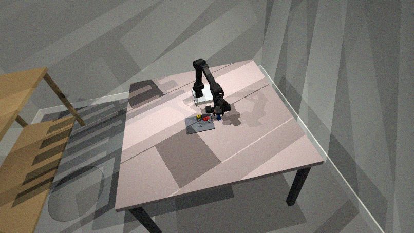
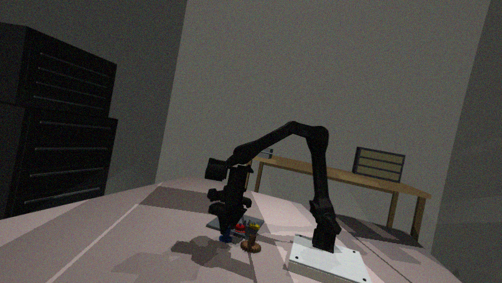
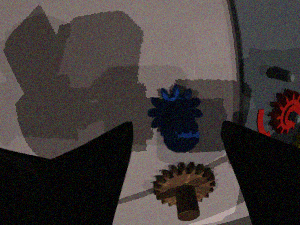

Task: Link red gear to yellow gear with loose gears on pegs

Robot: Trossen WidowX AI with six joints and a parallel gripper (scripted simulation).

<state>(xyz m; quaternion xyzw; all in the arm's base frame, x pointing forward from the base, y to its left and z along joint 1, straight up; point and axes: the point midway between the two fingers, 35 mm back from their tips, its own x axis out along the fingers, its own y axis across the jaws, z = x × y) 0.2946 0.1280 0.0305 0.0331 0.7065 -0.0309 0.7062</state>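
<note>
Right now my gripper tip is 5 cm past the yellow gear, 16 cm to the left of it and 1 cm above it. Round my gripper tip: brown gear: 8 cm behind, 1 cm to the right, 1 cm below; then blue gear: 1 cm below; then red arrow: 2 cm behind, 8 cm to the right, 2 cm below.
</note>
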